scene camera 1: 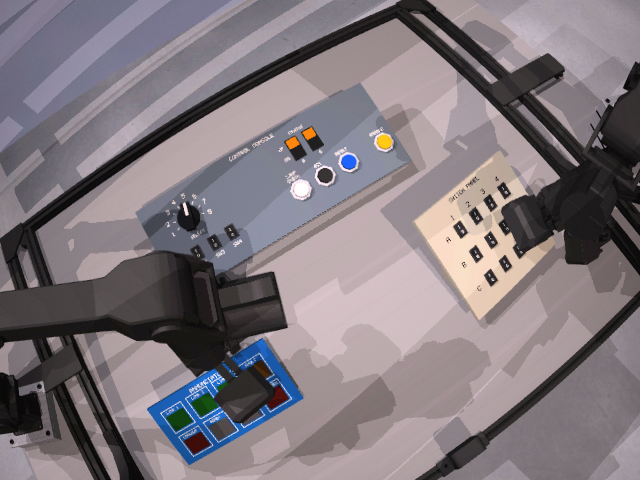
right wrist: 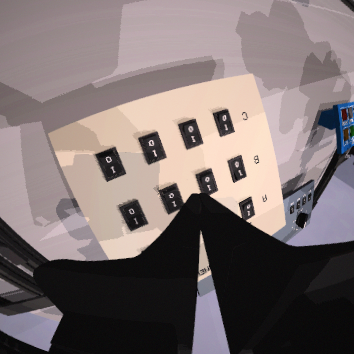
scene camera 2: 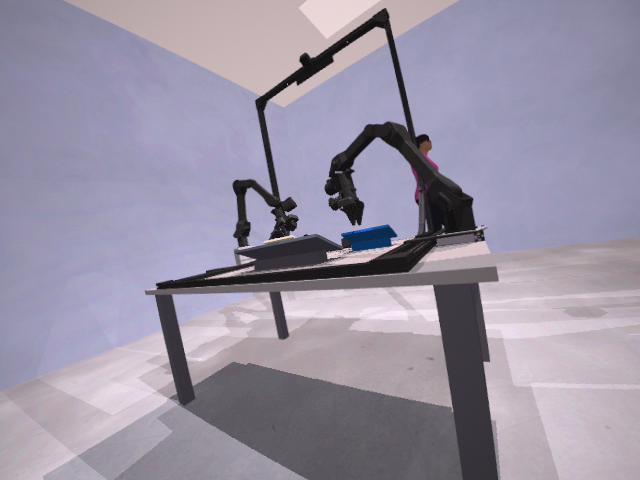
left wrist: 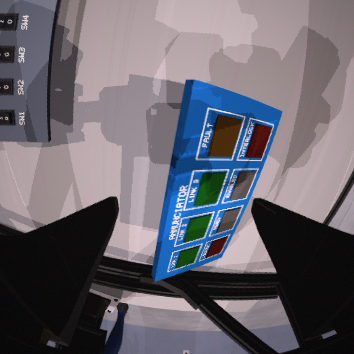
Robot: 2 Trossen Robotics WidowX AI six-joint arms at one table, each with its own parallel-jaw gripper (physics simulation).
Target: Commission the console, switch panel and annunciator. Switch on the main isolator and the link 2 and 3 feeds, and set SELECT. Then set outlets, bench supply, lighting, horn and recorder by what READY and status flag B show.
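Frame: origin at the left arm's base, x ahead, y down, z left, level; metres.
Where they show: left gripper, fingertip midpoint: point(scene camera 1: 218, 368) point(scene camera 2: 357, 225) point(left wrist: 185, 204); right gripper, fingertip midpoint: point(right wrist: 197, 199); left arm's base, link origin: point(scene camera 1: 25, 414) point(right wrist: 352, 146) point(scene camera 2: 461, 230) point(left wrist: 94, 299); right arm's base, link origin: point(scene camera 2: 243, 247).
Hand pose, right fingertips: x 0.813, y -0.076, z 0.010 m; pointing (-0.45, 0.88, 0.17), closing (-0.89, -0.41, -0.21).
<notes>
Each offset is from my right fingertips to the top centre of the thing. "*": to the spot under its first point.
The grey control console point(scene camera 1: 253, 206) point(scene camera 2: 289, 250) point(left wrist: 30, 75) has a SELECT knob @(dx -0.428, dy +0.004, dz +0.199 m) point(scene camera 1: 188, 217) with its white pointer near 5. Both STATUS flags point(scene camera 1: 292, 143) point(scene camera 1: 309, 133) show orange in their upper halves. The blue annunciator @(dx -0.458, dy +0.022, dz -0.069 m) point(scene camera 1: 156, 413) point(scene camera 2: 369, 233) point(left wrist: 190, 107) has three green LINK windows, amber FAULT, red INTERLOCK and grey READY and ENABLED windows. My left gripper point(scene camera 2: 356, 223) point(left wrist: 185, 204) is open and empty above it. The cream switch panel point(scene camera 1: 439, 227) point(right wrist: 265, 135) carries rows A to C. My right gripper point(right wrist: 197, 199) is shut and empty over it, hiding some switches.
White, black, blue and yellow buttons point(scene camera 1: 300, 189) point(scene camera 1: 325, 175) point(scene camera 1: 348, 162) point(scene camera 1: 383, 142) sit on the console. Switches SW1 @(* dx -0.460, dy +0.049, dz +0.141 m) point(left wrist: 6, 118) to SW4 @(* dx -0.373, dy +0.051, dz +0.164 m) point(left wrist: 8, 21) line its edge. A black frame point(scene camera 1: 217, 108) borders the table. My left forearm covers the console's lower left corner in scene camera 1.
</notes>
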